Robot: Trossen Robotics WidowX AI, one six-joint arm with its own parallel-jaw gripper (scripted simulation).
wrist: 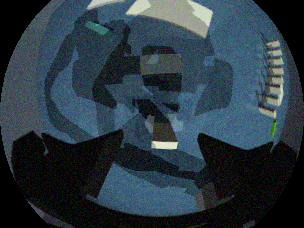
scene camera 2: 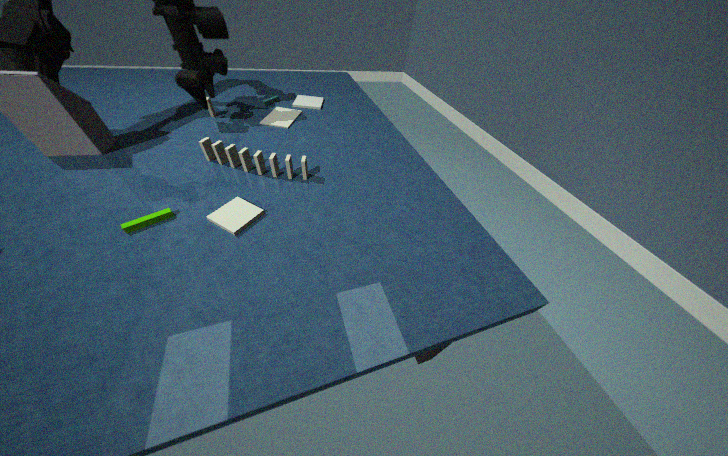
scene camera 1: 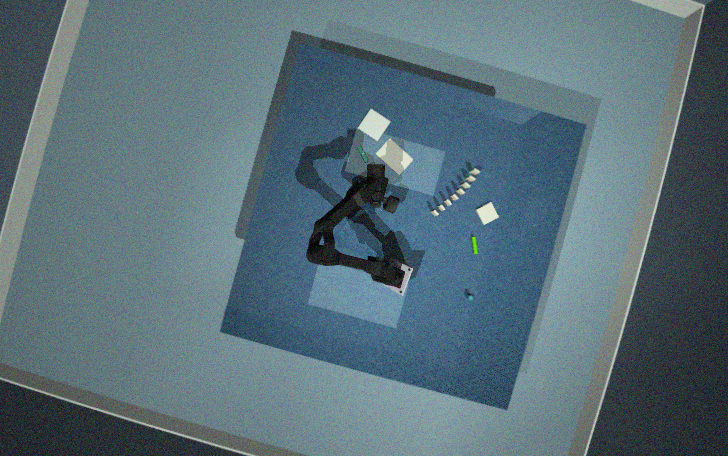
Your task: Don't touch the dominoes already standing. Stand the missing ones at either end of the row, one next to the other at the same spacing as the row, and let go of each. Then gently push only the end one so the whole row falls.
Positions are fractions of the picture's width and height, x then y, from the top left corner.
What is my gripper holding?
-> Nothing.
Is my gripper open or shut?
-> Open.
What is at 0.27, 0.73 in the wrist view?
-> My gripper.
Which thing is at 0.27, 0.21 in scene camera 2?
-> My gripper.
